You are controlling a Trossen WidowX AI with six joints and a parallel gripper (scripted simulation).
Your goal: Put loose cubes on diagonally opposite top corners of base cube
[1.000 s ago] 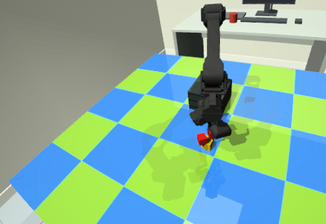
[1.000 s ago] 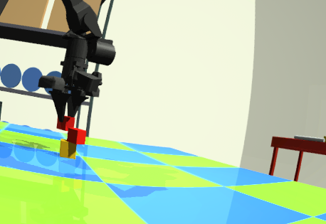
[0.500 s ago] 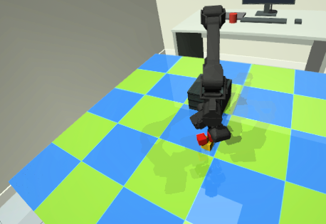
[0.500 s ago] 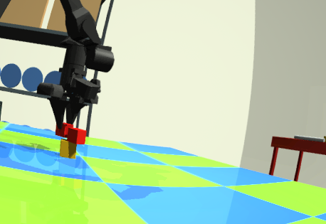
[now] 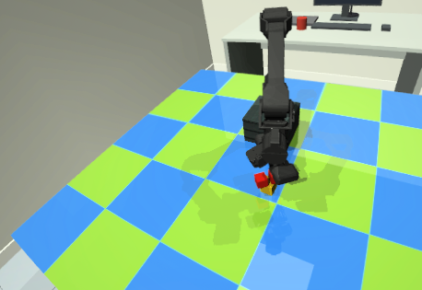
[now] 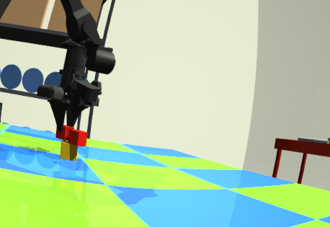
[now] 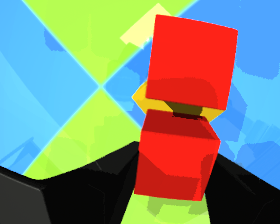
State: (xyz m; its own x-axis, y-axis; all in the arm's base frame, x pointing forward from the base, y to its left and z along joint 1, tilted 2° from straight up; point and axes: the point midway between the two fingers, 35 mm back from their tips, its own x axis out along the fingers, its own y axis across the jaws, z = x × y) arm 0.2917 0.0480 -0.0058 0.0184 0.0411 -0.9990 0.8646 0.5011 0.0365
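My gripper tip is 4 cm above the yellow base cube, 2 cm to the left of it and 1 cm short of it.
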